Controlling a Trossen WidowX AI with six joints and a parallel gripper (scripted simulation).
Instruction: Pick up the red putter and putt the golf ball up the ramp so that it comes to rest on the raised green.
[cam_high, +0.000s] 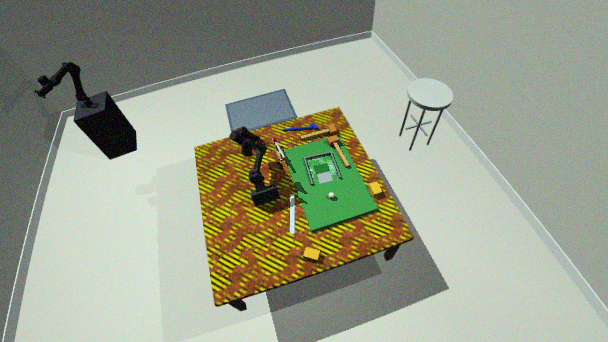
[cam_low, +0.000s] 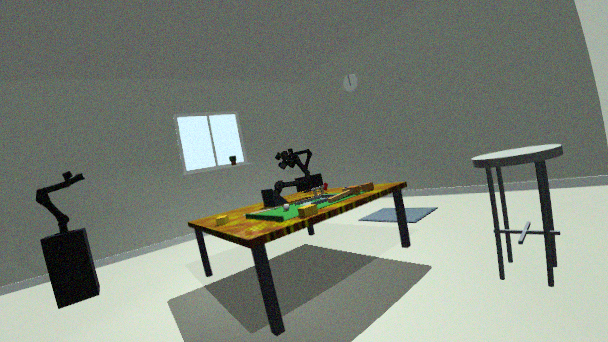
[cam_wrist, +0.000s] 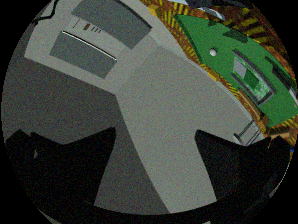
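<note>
My gripper tip is 4 cm short of the white bar, 32 cm to the left of it and 36 cm above it. The rest, counted from my gripper tip: green putting mat 38 cm ahead, 15 cm to the right, 36 cm below; then white golf ball 34 cm ahead, 31 cm to the right, 34 cm below; then blue tool 39 cm ahead, 39 cm to the left, 35 cm below.
</note>
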